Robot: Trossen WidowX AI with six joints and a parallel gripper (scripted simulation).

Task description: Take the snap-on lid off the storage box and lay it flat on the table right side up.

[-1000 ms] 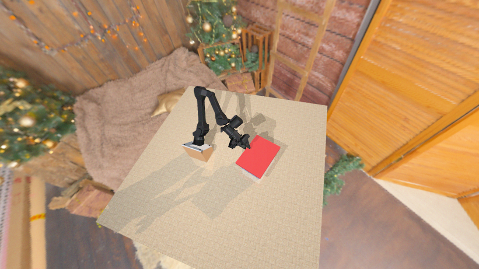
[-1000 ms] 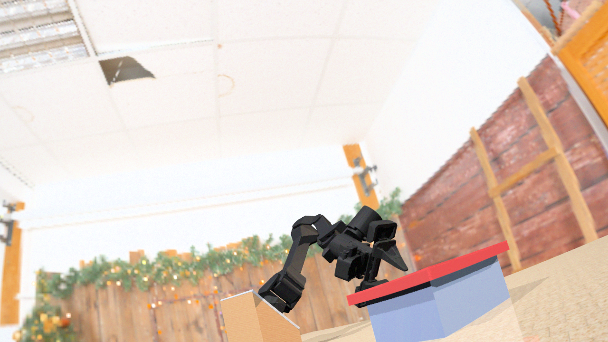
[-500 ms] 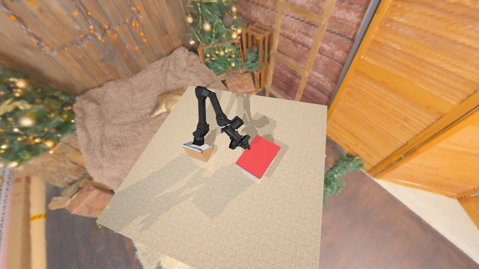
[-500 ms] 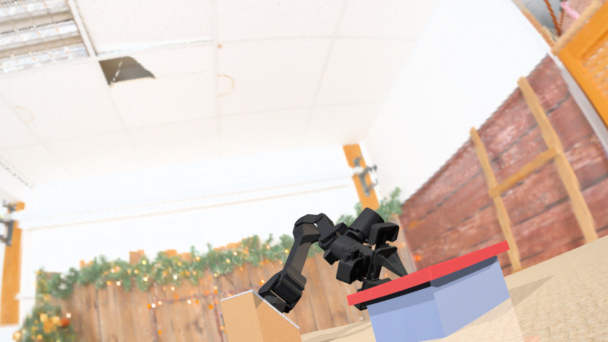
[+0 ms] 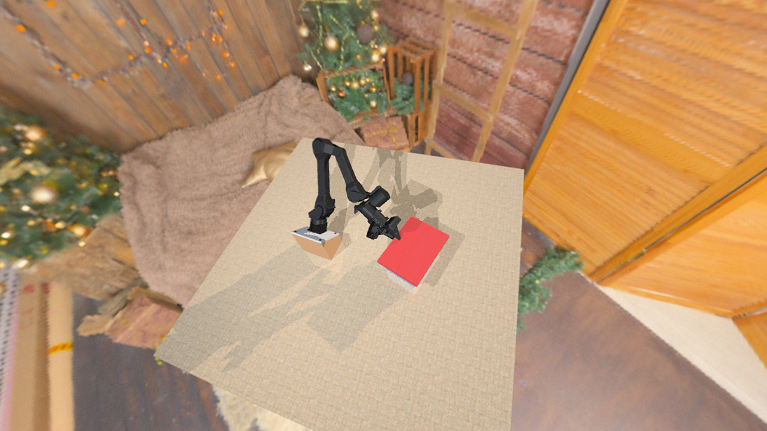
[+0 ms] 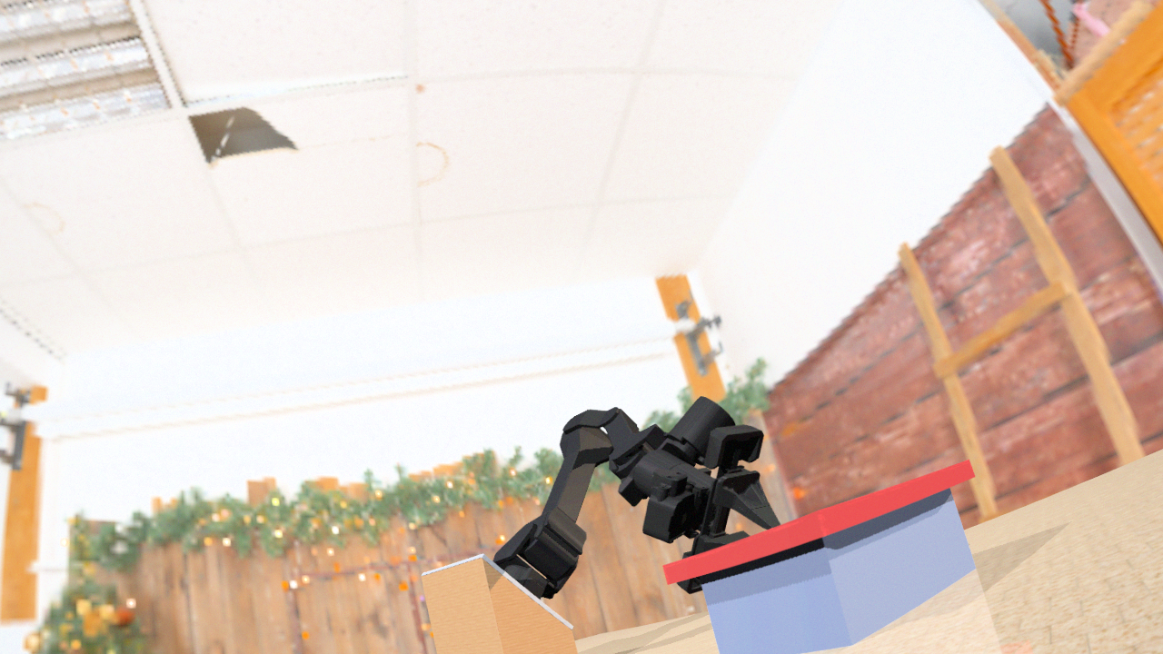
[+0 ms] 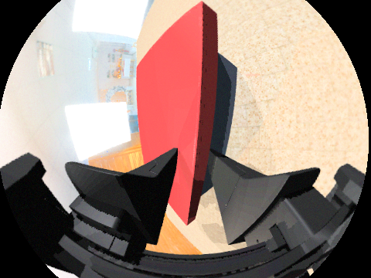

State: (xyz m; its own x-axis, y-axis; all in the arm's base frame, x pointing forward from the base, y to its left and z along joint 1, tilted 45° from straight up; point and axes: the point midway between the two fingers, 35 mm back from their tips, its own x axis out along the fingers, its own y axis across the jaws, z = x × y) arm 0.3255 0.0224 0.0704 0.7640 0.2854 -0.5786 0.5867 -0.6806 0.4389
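Right now the red lid is 7 cm ahead of my gripper tip, 2 cm to the right of it and 1 cm above it. Round my gripper tip: pale blue storage box (7 cm ahead, 2 cm to the right, 4 cm below).
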